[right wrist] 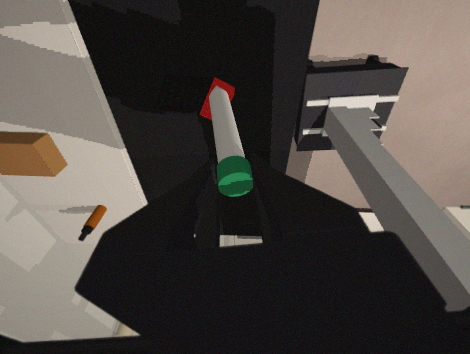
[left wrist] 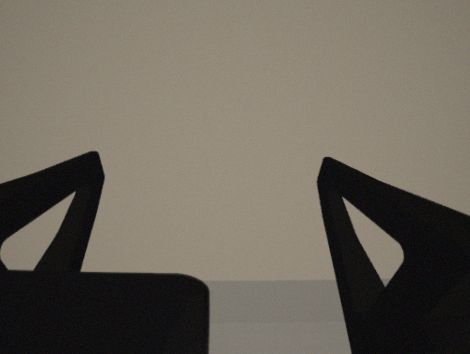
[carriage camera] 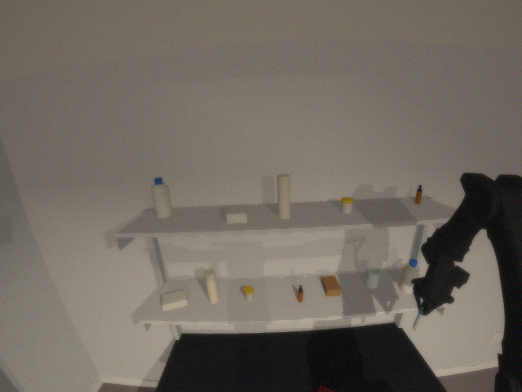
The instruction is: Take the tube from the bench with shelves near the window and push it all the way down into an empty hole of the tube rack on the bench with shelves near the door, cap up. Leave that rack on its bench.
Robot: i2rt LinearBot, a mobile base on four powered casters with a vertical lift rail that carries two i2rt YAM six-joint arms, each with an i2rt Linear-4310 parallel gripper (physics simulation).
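Frame: origin at the left arm's base, x ahead, y left, z up, level; millimetres.
Seen in the pictures: left gripper, fingertip midpoint: (left wrist: 212, 166); right gripper, fingertip midpoint: (right wrist: 233, 164) (carriage camera: 422, 312).
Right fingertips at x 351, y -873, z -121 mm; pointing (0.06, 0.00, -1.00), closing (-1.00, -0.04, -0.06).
Offsets run from my right fingertips to a thing's top centre. "spot": to the spot under its first point. Level surfaces: height alone.
The tube, with a grey-white body {dx +9, dy -4, dz +16 mm} (carriage camera: 417, 321) (right wrist: 227, 130) and a green cap {dx -1, dy +3, dz +16 mm} (right wrist: 235, 176), is held at its cap by my right gripper (carriage camera: 421, 309) (right wrist: 233, 164), which is shut on it. In the right wrist view the body points away from the fingers. The red tube rack {spot: dx +149, dy +209, dz -626 mm} (carriage camera: 327, 389) (right wrist: 206, 109) shows in part at the bottom edge of the carriage view; in the right wrist view it lies beyond the tube's far end, partly hidden by it. It sits on the black bench {dz -700 mm} (carriage camera: 240, 355) (right wrist: 240, 45), apart from the gripper. My left gripper (left wrist: 212, 166) is open and empty, facing a bare wall.
Above the bench are a lower shelf {dz -243 mm} (carriage camera: 270, 311) and an upper shelf (carriage camera: 315, 217). Near my right gripper on the lower shelf stand a blue-capped bottle {spot: dx +314, dy -249, dz -161 mm} (carriage camera: 409, 280) and a glass {spot: dx +390, dy -90, dz -179 mm} (carriage camera: 372, 278). A brown block {spot: dx +400, dy +131, dz -203 mm} (carriage camera: 331, 286) (right wrist: 30, 155) and small amber bottle {spot: dx +360, dy +306, dz -199 mm} (carriage camera: 300, 295) (right wrist: 95, 218) are farther along.
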